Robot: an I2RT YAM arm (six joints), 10 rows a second.
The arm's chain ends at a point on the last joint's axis. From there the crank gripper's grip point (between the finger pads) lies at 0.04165 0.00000 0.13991 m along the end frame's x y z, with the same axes.
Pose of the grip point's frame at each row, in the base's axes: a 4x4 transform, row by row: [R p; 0 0 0 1], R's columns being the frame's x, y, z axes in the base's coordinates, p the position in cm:
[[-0.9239 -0.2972 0.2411 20.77], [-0.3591 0.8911 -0.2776 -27.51], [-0.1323 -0.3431 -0.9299 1.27], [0 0 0 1]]
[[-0.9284 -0.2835 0.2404 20.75], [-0.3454 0.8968 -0.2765 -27.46], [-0.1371 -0.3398 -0.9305 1.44], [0 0 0 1]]
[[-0.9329 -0.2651 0.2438 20.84], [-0.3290 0.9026 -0.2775 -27.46], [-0.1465 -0.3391 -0.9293 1.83], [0 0 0 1]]
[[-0.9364 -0.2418 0.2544 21.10], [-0.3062 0.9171 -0.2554 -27.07], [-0.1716 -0.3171 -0.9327 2.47], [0 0 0 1]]
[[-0.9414 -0.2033 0.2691 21.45], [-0.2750 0.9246 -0.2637 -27.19], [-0.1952 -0.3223 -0.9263 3.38], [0 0 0 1]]
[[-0.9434 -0.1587 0.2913 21.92], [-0.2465 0.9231 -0.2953 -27.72], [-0.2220 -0.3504 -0.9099 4.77], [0 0 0 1]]
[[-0.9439 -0.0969 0.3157 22.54], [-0.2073 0.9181 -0.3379 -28.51], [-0.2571 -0.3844 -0.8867 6.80], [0 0 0 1]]
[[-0.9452 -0.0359 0.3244 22.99], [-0.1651 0.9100 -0.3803 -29.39], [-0.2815 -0.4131 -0.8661 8.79], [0 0 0 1]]
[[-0.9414 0.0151 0.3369 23.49], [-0.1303 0.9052 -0.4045 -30.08], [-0.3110 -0.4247 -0.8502 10.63], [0 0 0 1]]
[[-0.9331 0.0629 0.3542 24.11], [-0.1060 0.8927 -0.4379 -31.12], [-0.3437 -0.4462 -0.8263 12.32], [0 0 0 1]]
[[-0.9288 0.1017 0.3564 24.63], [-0.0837 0.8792 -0.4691 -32.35], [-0.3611 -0.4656 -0.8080 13.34], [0 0 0 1]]
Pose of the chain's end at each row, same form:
[[-0.9239 -0.2972 0.2411 21.24], [-0.3591 0.8911 -0.2776 -22.13], [-0.1323 -0.3431 -0.9299 14.83], [0 0 0 1]]
[[-0.9284 -0.2835 0.2404 21.25], [-0.3454 0.8968 -0.2765 -22.15], [-0.1371 -0.3398 -0.9305 15.03], [0 0 0 1]]
[[-0.9329 -0.2651 0.2438 21.31], [-0.3290 0.9026 -0.2775 -22.21], [-0.1465 -0.3391 -0.9293 15.44], [0 0 0 1]]
[[-0.9364 -0.2418 0.2544 21.44], [-0.3062 0.9171 -0.2554 -22.22], [-0.1716 -0.3171 -0.9327 16.23], [0 0 0 1]]
[[-0.9414 -0.2033 0.2691 21.61], [-0.2750 0.9246 -0.2637 -22.36], [-0.1952 -0.3223 -0.9263 17.15], [0 0 0 1]]
[[-0.9434 -0.1587 0.2913 21.77], [-0.2465 0.9231 -0.2953 -22.56], [-0.2220 -0.3504 -0.9099 18.43], [0 0 0 1]]
[[-0.9439 -0.0969 0.3157 22.05], [-0.2073 0.9181 -0.3379 -22.92], [-0.2571 -0.3844 -0.8867 20.28], [0 0 0 1]]
[[-0.9452 -0.0359 0.3244 22.39], [-0.1651 0.9100 -0.3803 -23.38], [-0.2815 -0.4131 -0.8661 22.08], [0 0 0 1]]
[[-0.9414 0.0151 0.3369 22.70], [-0.1303 0.9052 -0.4045 -23.88], [-0.3110 -0.4247 -0.8502 23.82], [0 0 0 1]]
[[-0.9331 0.0629 0.3542 23.04], [-0.1060 0.8927 -0.4379 -24.55], [-0.3437 -0.4462 -0.8263 25.31], [0 0 0 1]]
[[-0.9288 0.1017 0.3564 23.51], [-0.0837 0.8792 -0.4691 -25.44], [-0.3611 -0.4656 -0.8080 26.15], [0 0 0 1]]

